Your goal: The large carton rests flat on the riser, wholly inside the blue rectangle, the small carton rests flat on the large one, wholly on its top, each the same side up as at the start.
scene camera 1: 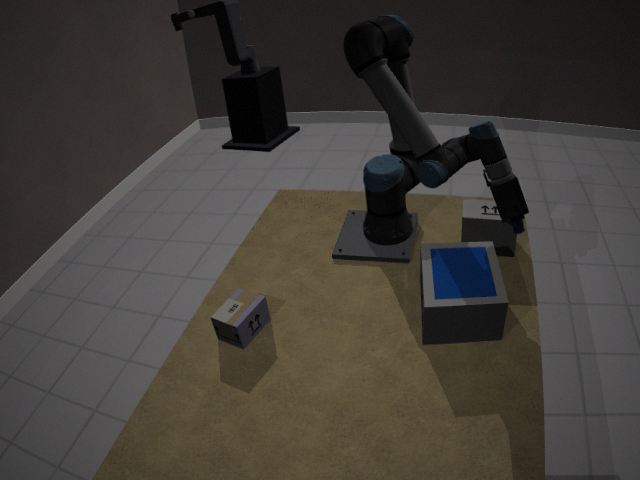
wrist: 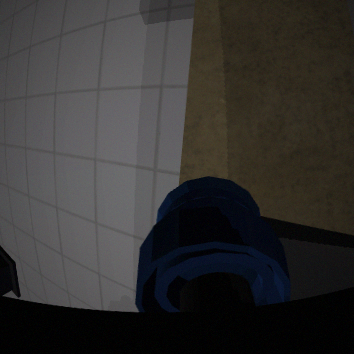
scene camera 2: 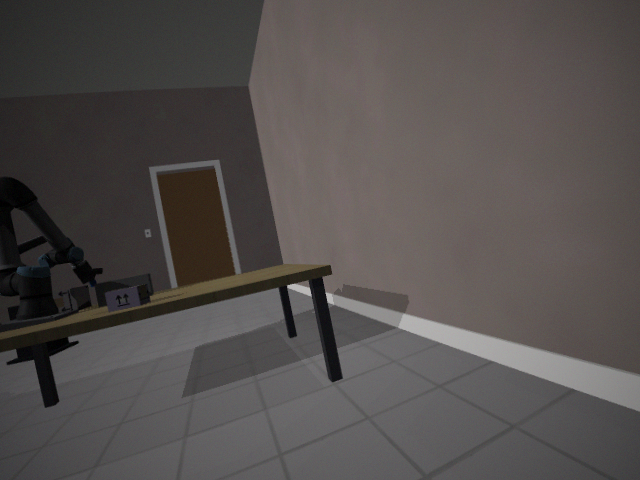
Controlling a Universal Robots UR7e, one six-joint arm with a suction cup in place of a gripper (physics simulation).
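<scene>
The large carton point(scene camera 1: 486, 236) is grey with two dark arrows on its pale top, and stands at the table's back right corner, behind the riser. Its dark side shows at lower right in the wrist view point(wrist: 320, 260). My suction cup point(scene camera 1: 518, 227) point(wrist: 209, 200) point(scene camera 2: 93, 283) is blue, tilted and carries nothing; it is by the carton's right front edge, near the table edge. Whether it touches the carton is unclear. The small carton point(scene camera 1: 253, 321) point(scene camera 2: 123, 299), purple and white with arrows, lies on the table at the left. The grey riser point(scene camera 1: 461, 320) bears the blue rectangle point(scene camera 1: 462, 273), with no carton on it.
The arm's base plate point(scene camera 1: 351, 248) stands left of the large carton on the wooden table point(scene camera 1: 336, 387) point(scene camera 2: 232, 284). The table's right edge runs close beside the riser and the large carton. Another arm on a black pedestal point(scene camera 1: 255, 105) stands on the floor behind.
</scene>
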